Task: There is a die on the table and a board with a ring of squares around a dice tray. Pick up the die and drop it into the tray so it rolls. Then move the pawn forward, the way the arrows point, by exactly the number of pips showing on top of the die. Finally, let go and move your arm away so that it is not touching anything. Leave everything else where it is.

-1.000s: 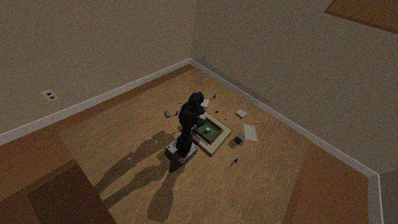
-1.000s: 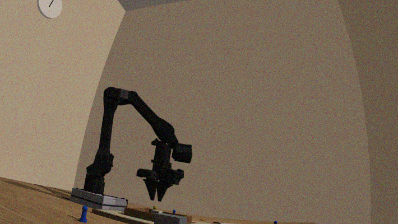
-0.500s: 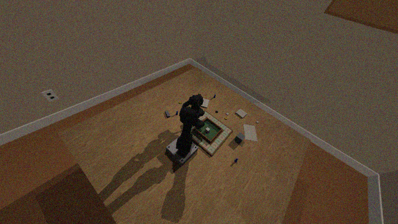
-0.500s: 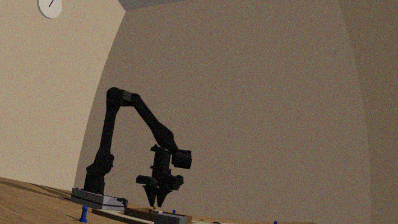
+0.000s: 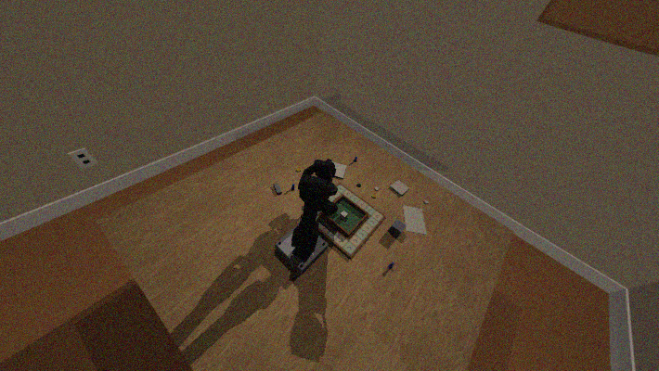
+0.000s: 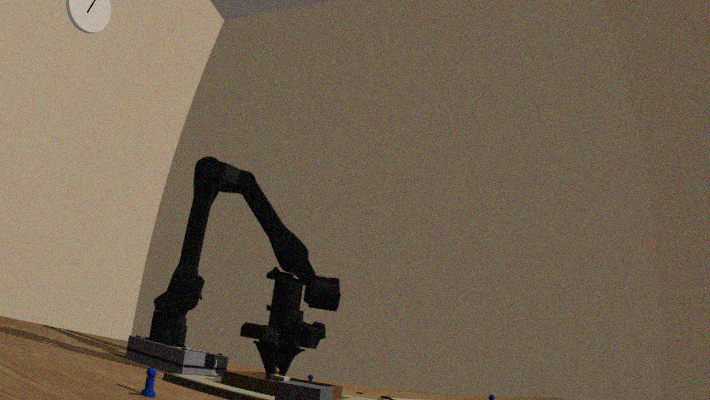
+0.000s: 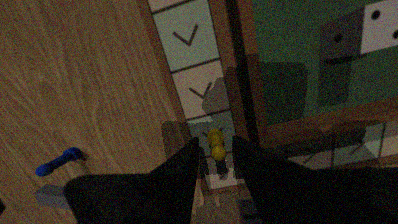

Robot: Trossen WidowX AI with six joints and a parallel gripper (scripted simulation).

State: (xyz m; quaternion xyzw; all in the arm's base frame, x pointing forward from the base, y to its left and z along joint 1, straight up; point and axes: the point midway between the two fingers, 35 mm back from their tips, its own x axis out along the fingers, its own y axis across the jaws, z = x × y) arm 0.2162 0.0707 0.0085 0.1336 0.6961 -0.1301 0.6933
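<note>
Right now my gripper tip is 40 mm short of the white die and 120 mm to the left of it. Round my gripper tip: green dice tray 50 mm ahead, 120 mm to the right, 20 mm below; yellow pawn right at my gripper tip; white sheet 250 mm ahead, 410 mm to the right, 20 mm below.
</note>
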